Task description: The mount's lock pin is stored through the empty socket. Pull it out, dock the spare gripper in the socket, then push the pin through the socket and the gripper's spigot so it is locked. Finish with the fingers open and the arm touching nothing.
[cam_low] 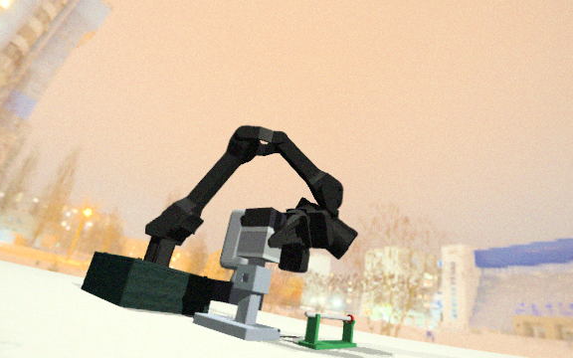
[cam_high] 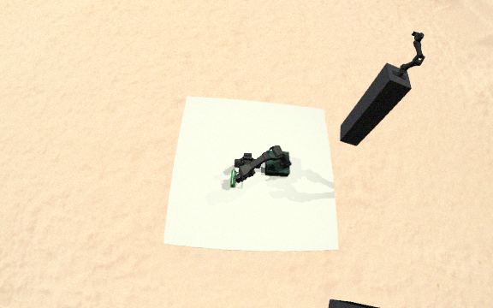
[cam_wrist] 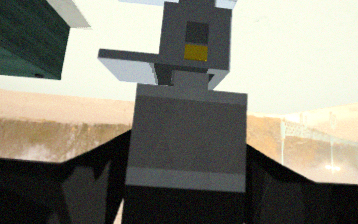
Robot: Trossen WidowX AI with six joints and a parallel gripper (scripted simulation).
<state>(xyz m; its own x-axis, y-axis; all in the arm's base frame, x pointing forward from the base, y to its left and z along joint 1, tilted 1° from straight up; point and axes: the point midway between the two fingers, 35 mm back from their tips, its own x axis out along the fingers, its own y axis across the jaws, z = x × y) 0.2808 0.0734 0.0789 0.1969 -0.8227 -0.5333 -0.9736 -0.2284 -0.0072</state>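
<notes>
Now: gripper tip 140 mm to the right of the green cradle, 110 mm above it and 60 mm short of it. Round my gripper tip: spare gripper (10 mm to the left); grey mount (80 mm below, 10 mm to the left, 10 mm behind).
</notes>
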